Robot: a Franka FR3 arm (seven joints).
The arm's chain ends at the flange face. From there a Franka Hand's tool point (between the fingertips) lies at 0.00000 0.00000 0.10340 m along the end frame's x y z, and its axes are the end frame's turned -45 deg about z.
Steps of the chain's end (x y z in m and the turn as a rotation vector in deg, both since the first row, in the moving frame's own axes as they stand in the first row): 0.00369, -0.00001, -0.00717, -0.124, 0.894, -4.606; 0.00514, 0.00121, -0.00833, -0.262, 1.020, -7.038; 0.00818, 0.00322, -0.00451, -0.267, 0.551, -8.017; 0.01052, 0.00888, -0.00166, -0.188, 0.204, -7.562; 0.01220, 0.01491, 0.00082, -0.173, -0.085, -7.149
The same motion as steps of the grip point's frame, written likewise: 0.00365, 0.00386, -0.00718, -0.720, 0.544, -4.606; 0.00384, 0.00606, -0.00835, -0.907, 0.536, -7.038; 0.00394, 0.00908, -0.00452, -0.578, 0.201, -8.017; 0.00121, 0.01422, -0.00166, -0.277, 0.011, -7.562; -0.00224, 0.01930, 0.00082, -0.062, -0.182, -7.149
